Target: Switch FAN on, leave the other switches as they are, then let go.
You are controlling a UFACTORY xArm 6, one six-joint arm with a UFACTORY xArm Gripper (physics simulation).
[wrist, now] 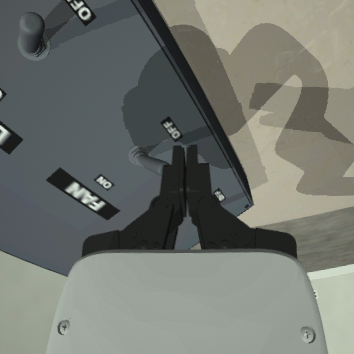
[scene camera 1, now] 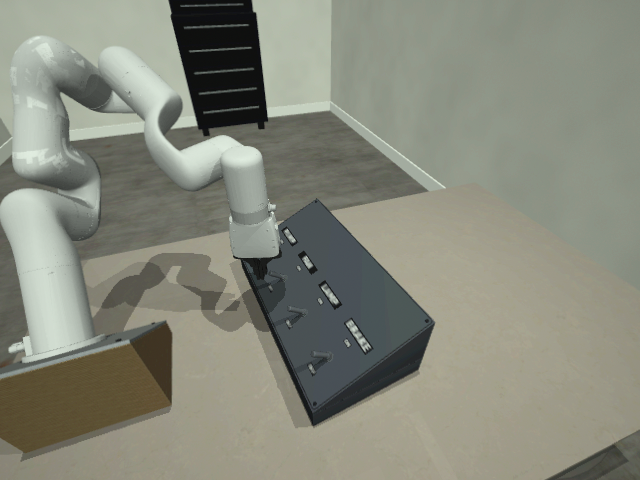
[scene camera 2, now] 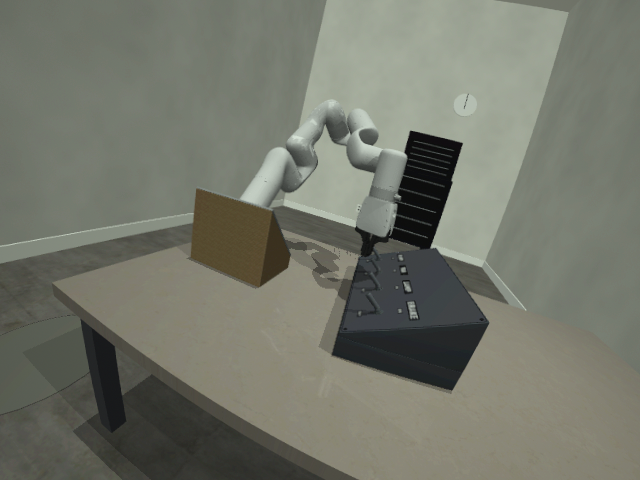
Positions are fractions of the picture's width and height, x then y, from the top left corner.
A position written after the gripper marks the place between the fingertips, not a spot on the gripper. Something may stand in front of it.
Note:
In view: the gripper (scene camera 1: 0.41,0.57) and a dark sloped switch box (wrist: 0.29,0.25).
The gripper shows as well in the wrist view (wrist: 0.53,0.45) and in scene camera 2 (scene camera 2: 0.57,0.53).

